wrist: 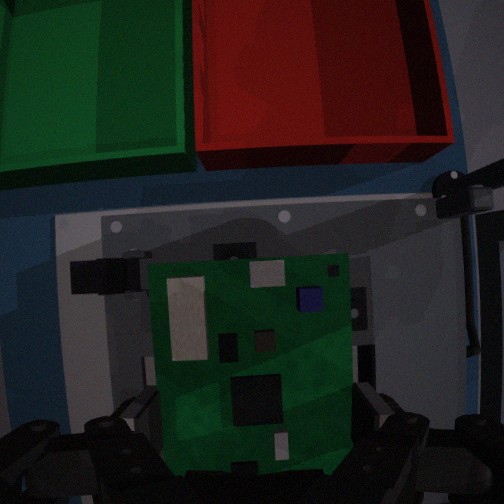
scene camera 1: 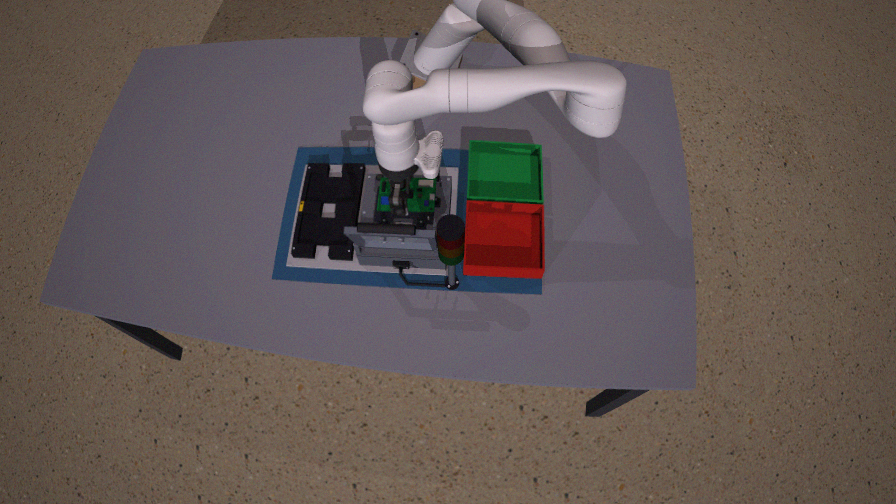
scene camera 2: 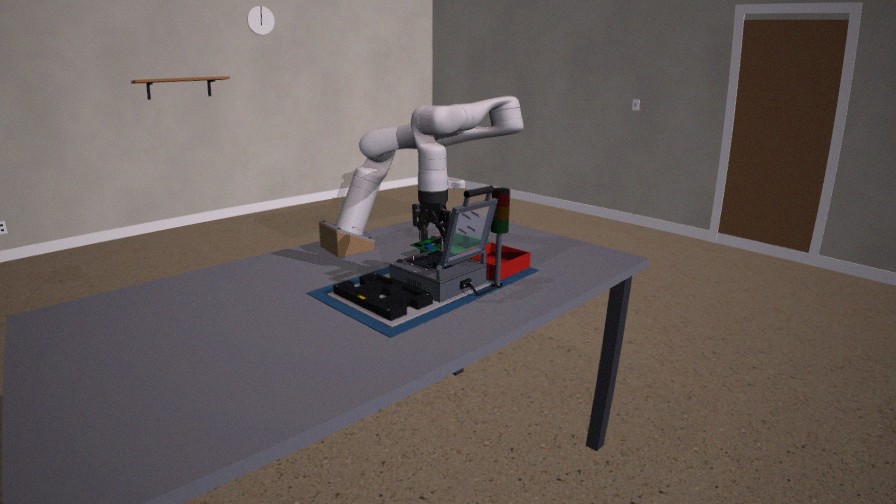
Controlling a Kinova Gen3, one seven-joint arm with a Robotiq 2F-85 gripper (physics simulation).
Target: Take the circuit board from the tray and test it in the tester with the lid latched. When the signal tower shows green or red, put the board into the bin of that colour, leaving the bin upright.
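My gripper (wrist: 255, 400) is shut on the green circuit board (wrist: 250, 360), its fingers on the board's two side edges. In scene camera 1 the board (scene camera 1: 404, 200) hangs flat a little above the grey tester (scene camera 1: 397, 231). The tester's clear lid (scene camera 2: 469, 231) stands open and upright. The black tray (scene camera 1: 327, 210) to the tester's left holds no board. The signal tower (scene camera 1: 449, 241) stands at the tester's front right and shows no bright light. The green bin (scene camera 1: 504, 170) and the red bin (scene camera 1: 504, 238) stand upright and empty to the right.
Everything sits on a blue mat (scene camera 1: 407, 278) in the middle of the grey table. A black cable (scene camera 1: 426, 278) runs from the tester's front to the tower's foot. The arm's tan base block (scene camera 2: 341, 241) is at the table's far edge.
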